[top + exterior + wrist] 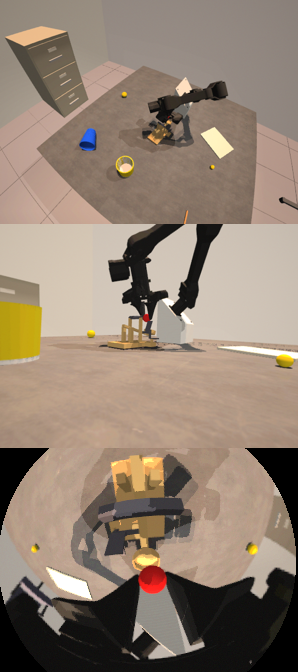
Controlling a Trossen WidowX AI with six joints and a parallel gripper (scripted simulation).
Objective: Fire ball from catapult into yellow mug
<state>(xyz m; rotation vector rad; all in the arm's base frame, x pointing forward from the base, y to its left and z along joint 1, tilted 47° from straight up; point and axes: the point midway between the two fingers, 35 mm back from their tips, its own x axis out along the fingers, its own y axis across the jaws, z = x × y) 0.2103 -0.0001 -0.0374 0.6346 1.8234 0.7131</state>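
My gripper tip is 10 mm below the red ball. From my gripper tip the other things lie so: yellow mug 400 mm ahead, 70 mm below, 20 mm to the right; pale flat board 370 mm to the left, 100 mm below, 100 mm behind; wooden catapult 50 mm below, 50 mm ahead, 20 mm to the left.
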